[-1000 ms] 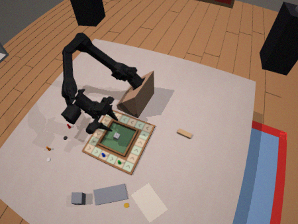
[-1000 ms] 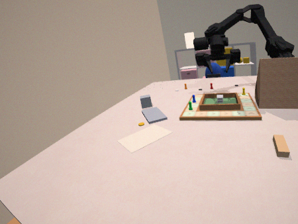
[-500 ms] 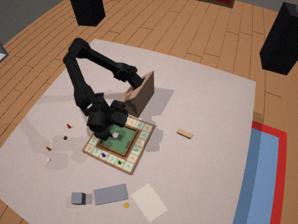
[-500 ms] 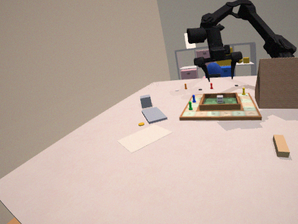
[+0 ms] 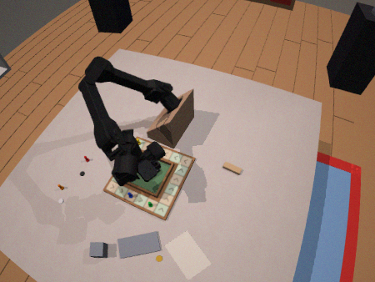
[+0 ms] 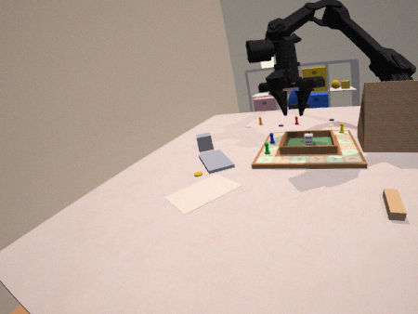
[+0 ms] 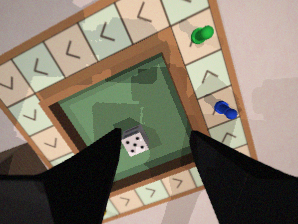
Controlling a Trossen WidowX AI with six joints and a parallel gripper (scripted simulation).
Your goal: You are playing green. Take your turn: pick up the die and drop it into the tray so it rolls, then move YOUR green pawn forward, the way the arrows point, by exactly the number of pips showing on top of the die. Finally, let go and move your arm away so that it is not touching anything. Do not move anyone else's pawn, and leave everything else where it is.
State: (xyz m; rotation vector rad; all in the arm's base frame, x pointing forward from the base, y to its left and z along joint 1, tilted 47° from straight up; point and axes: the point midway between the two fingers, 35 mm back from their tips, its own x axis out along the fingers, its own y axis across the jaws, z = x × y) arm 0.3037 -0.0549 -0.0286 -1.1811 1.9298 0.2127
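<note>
Right now the green pawn is 8 cm below my gripper tip, 8 cm ahead of it and 4 cm to the left of it. From my gripper tip the other things lie so: green tray 10 cm below, 4 cm behind, 2 cm to the right; blue pawn 8 cm below, 7 cm ahead, 5 cm to the right; white die 8 cm below, 4 cm behind, 3 cm to the right.
</note>
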